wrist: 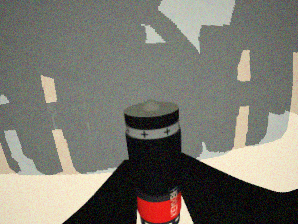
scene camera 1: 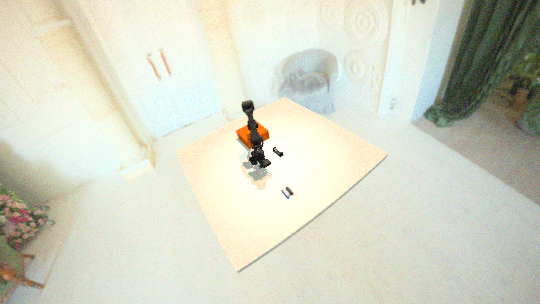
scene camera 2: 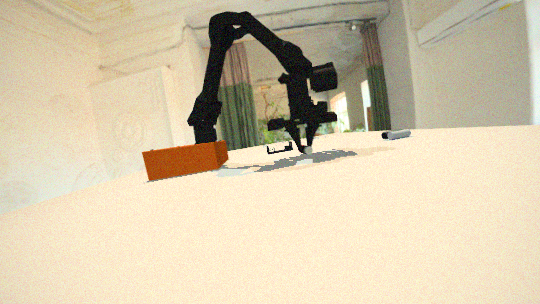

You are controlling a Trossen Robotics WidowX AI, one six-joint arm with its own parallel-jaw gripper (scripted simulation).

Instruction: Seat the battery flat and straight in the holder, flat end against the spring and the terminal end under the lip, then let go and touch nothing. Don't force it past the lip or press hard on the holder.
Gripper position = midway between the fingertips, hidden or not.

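Note:
The gripper (scene camera 2: 305, 152) is carrying a battery, and you'd find that gripper in the wrist view as well (wrist: 154, 164).

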